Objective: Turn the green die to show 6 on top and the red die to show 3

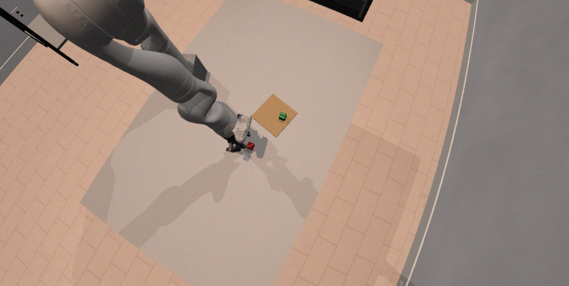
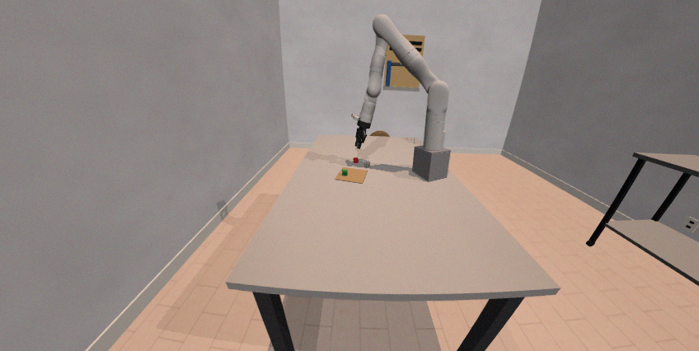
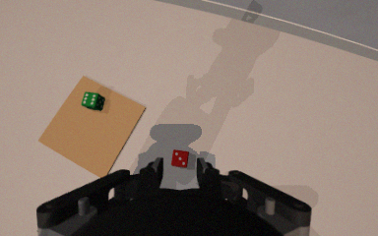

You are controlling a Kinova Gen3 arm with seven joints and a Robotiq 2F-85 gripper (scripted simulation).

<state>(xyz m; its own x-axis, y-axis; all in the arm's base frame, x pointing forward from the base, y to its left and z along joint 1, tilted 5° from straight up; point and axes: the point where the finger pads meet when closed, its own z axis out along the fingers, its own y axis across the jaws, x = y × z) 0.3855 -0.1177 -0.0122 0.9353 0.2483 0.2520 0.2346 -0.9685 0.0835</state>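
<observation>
My gripper is now 1 cm short of the red die and 10 cm above it. Also, from my hand: white die 5 cm behind, 6 cm to the left, 10 cm below; green die 6 cm ahead, 17 cm to the left, 9 cm below; tan mat 3 cm ahead, 17 cm to the left, 11 cm below.
</observation>
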